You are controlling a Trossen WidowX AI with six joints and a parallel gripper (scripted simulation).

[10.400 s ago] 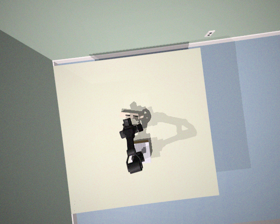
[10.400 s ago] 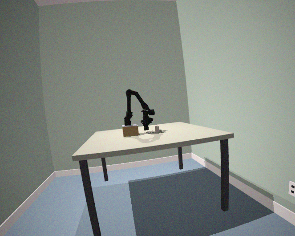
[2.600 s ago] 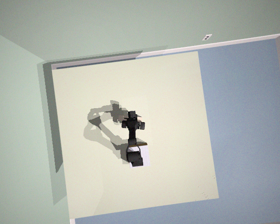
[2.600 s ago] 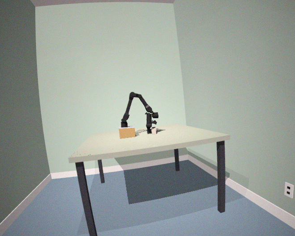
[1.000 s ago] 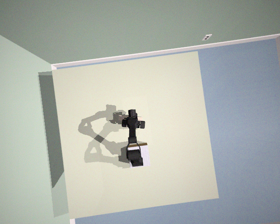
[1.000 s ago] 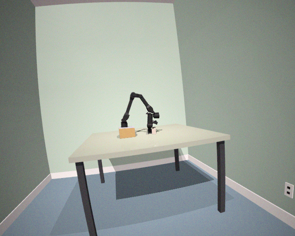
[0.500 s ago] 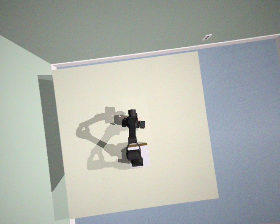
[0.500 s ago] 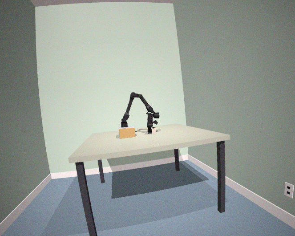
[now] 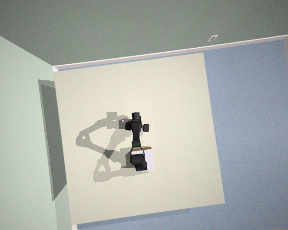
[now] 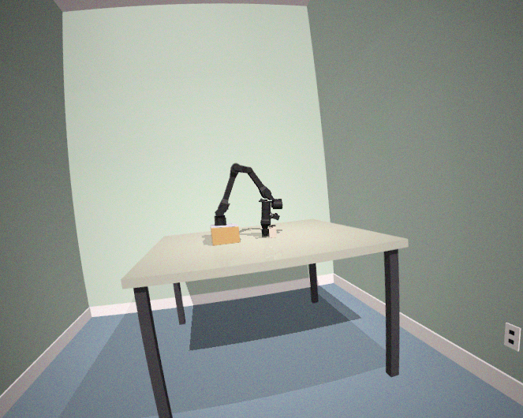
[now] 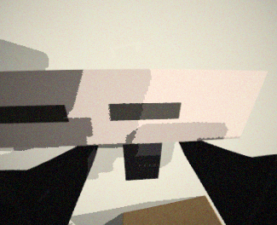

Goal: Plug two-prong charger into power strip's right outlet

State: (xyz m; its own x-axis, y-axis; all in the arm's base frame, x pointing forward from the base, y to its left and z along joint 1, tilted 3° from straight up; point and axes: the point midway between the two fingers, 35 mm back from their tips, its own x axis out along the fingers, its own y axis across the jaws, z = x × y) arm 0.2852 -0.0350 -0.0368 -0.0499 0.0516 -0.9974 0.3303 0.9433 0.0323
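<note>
The dark two-prong charger is 20 mm ahead of my gripper tip, 10 mm to the right of it and 10 mm above it.
</note>
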